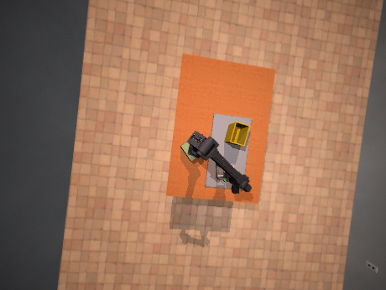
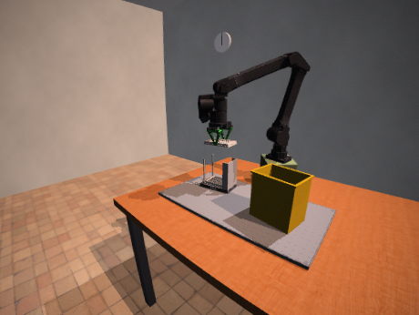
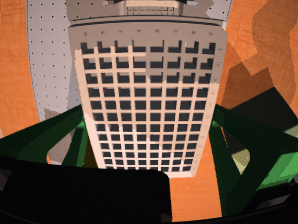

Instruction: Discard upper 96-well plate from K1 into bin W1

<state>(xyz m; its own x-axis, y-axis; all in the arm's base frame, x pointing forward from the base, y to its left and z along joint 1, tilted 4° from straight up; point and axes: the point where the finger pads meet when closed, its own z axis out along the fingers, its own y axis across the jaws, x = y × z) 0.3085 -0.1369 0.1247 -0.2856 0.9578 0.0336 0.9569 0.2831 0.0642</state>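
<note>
Right now my hand is 34 cm to the right of the yellow plastics bin W1, 14 cm above it and 3 cm short of it.
</note>
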